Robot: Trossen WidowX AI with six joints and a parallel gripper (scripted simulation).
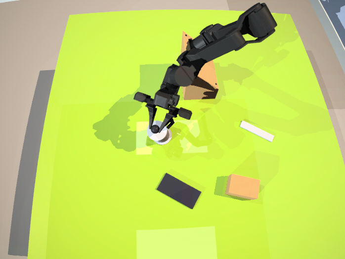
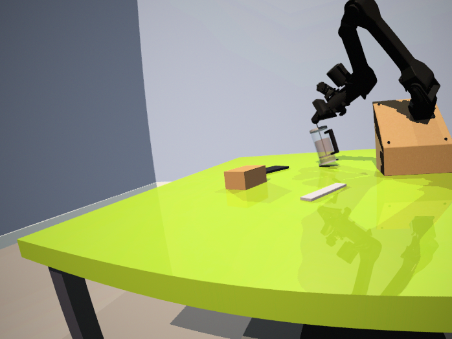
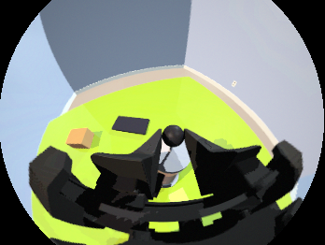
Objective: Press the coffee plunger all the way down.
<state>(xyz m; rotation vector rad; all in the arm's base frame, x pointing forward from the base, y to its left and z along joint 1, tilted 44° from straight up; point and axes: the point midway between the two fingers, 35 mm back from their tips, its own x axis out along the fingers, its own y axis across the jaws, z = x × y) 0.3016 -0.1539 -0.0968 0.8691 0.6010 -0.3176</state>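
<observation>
The glass coffee press is 30 mm behind my gripper tip, 30 mm to the left of it and 80 mm below it. Round my gripper tip: dark flat slab: 180 mm ahead, 60 mm to the left, 170 mm below.
</observation>
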